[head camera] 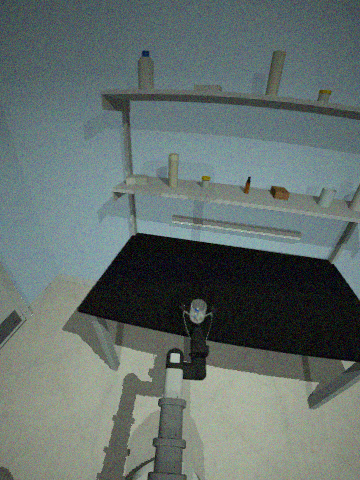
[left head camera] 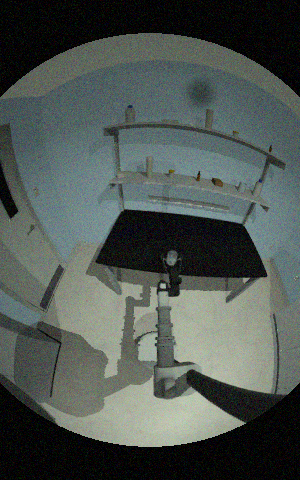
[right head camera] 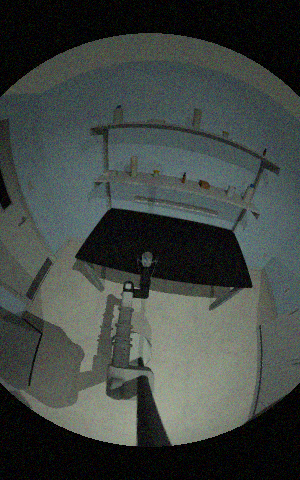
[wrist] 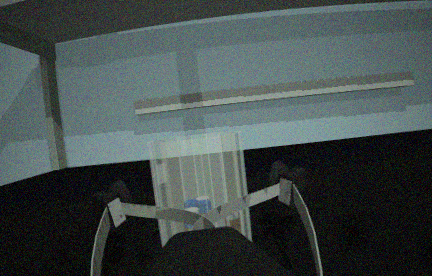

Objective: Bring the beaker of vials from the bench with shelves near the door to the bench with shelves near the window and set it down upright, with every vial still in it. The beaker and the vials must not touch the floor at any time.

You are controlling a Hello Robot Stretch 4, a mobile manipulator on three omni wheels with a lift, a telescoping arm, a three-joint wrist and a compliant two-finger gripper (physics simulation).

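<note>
The clear beaker (head camera: 198, 304) (left head camera: 171, 255) (right head camera: 146, 257) (wrist: 202, 170) stands upright near the front edge of the black-topped bench with shelves (head camera: 270, 300) (left head camera: 210, 245) (right head camera: 190, 250). Vials with blue caps (wrist: 198, 205) show low inside it; how many there are cannot be told. My gripper (head camera: 198, 313) (left head camera: 172, 260) (right head camera: 147, 262) (wrist: 200, 187) is open around the beaker, one finger on each side. In the wrist view a gap shows between each fingertip and the beaker's wall. The gripper's dark body hides the beaker's base.
The lower shelf (head camera: 230, 196) holds bottles, jars and a brown box (head camera: 280, 193); the upper shelf (head camera: 220, 95) overhangs the bench's back. A door (left head camera: 30, 245) is at the left. Bench legs (head camera: 105, 345) (head camera: 332, 386) stand on the pale floor. A dark cabinet (left head camera: 37, 357) is at the lower left.
</note>
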